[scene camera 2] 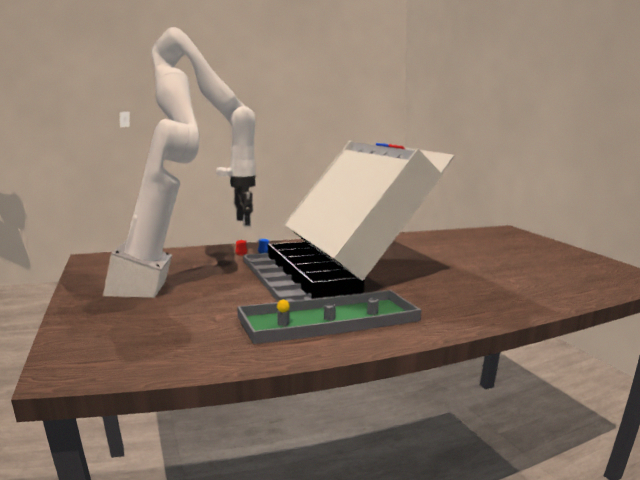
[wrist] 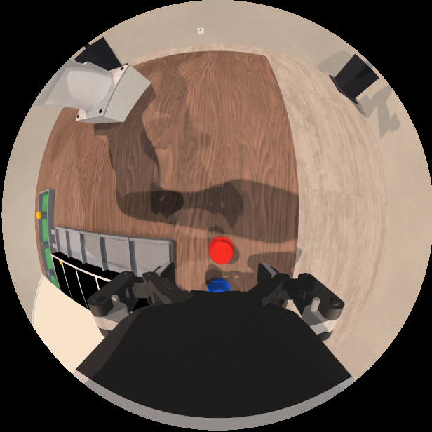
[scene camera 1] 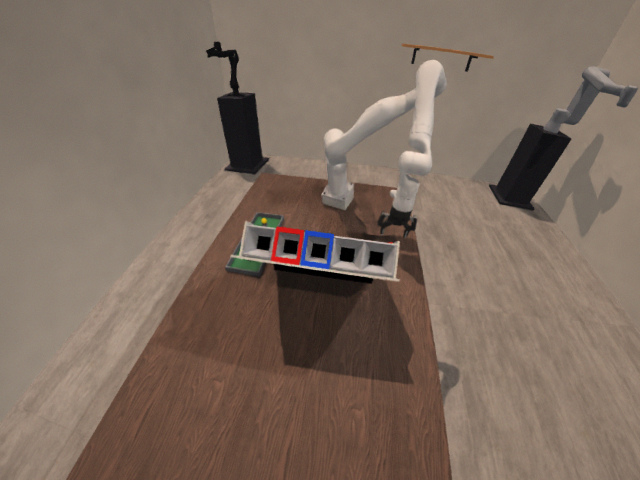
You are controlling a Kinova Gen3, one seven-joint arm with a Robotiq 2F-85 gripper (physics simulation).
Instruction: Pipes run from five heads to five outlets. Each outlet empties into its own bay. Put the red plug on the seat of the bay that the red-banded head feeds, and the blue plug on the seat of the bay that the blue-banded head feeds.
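Where they show: gripper, fingertip midpoint: (scene camera 2: 243, 223) (scene camera 1: 393, 235); arm's base at its link origin: (scene camera 2: 142, 253) (scene camera 1: 337, 188).
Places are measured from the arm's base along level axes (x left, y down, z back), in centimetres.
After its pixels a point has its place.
Note:
My gripper (scene camera 1: 394, 233) {y -0.5, x 28.3, z -29.7 cm} (scene camera 2: 243, 222) {y -0.5, x 28.3, z -29.7 cm} (wrist: 215, 272) is open and empty, above the plugs. The red plug (scene camera 2: 241, 247) {y 6.8, x 27.5, z -28.9 cm} (wrist: 221, 250) stands upright on the table, and the blue plug (scene camera 2: 263, 245) {y 6.6, x 27.9, z -35.8 cm} (wrist: 219, 286) stands beside it, partly hidden by the gripper body in the wrist view. In scene camera 1, five heads are in a row: the red-banded head (scene camera 1: 274, 245) {y -22.8, x -6.2, z -68.1 cm} is second from left, the blue-banded head (scene camera 1: 303, 249) {y -22.8, x 1.2, z -67.6 cm} is third. The cream housing (scene camera 2: 346, 201) {y -11.3, x -1.7, z -51.6 cm} hides the pipes. Below it are black bays (scene camera 2: 336, 285) {y 5.9, x -16.1, z -44.6 cm} and a grey compartment strip (scene camera 2: 268, 276) {y 8.7, x 3.1, z -32.4 cm} (wrist: 116, 250).
A green-floored tray (scene camera 1: 247, 264) {y 8.7, x -27.3, z -52.3 cm} (scene camera 2: 310, 333) {y 8.3, x -35.9, z -32.8 cm} with short grey posts lies beside the bays; a yellow ball (scene camera 1: 264, 220) {y 4.0, x -28.7, z -29.5 cm} (scene camera 2: 282, 306) {y 4.4, x -30.2, z -28.6 cm} (wrist: 38, 215) sits on one post. Another yellow thing (wrist: 61, 262) shows in the black bays. The tilted housing rises high next to the plugs.

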